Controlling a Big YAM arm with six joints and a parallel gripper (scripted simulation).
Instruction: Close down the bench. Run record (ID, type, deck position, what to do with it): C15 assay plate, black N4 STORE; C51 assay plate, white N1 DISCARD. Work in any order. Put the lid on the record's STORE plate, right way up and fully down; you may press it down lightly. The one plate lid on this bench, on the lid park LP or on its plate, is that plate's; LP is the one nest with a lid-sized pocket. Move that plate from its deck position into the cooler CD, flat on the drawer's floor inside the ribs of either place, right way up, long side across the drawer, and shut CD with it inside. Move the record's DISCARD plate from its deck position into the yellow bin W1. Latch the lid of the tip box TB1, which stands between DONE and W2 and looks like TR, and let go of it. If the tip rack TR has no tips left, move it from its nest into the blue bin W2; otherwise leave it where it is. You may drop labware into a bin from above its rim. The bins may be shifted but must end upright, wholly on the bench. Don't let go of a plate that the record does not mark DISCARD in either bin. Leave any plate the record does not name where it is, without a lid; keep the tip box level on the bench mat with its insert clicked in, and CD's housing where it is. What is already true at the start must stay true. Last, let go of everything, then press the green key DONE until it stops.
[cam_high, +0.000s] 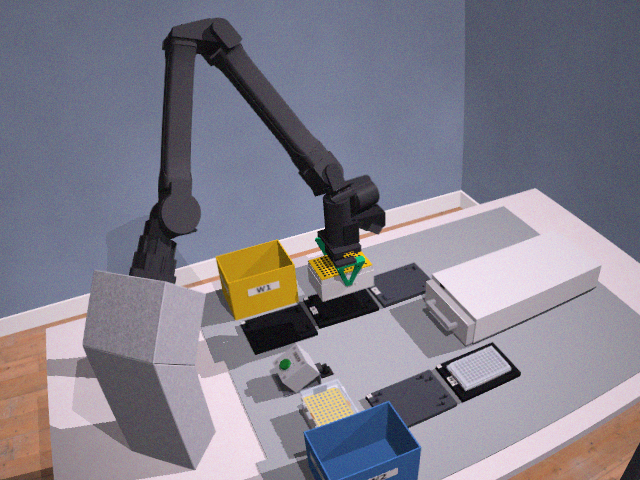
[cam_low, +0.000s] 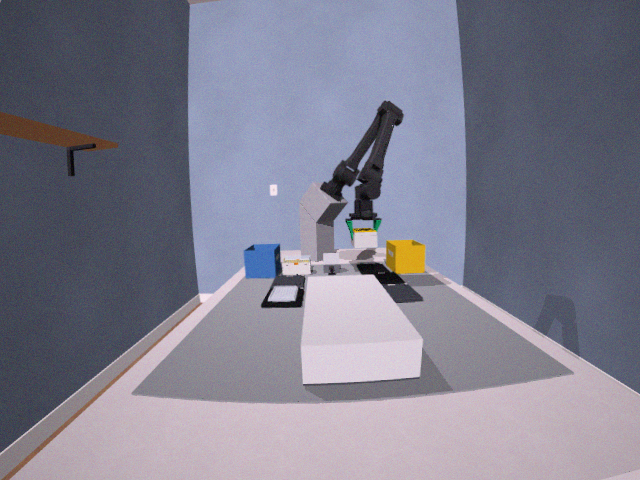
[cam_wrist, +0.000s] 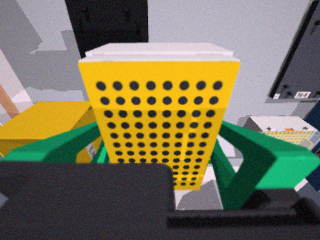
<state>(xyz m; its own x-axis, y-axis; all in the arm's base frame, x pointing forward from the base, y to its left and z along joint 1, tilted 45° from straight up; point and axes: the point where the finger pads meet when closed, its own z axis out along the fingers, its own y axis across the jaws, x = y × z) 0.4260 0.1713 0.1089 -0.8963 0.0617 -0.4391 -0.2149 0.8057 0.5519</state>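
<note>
Right now the blue bin W2 is 45 cm to the right of my hand, 13 cm below it and 5 cm behind it. The rest, counted from my hand: N1 label: 16 cm below, 11 cm to the left, 11 cm ahead; green key DONE: 16 cm to the right, 16 cm behind, 11 cm below; tip rack TR: 1 cm to the right, 1 cm behind, 1 cm above.
</note>
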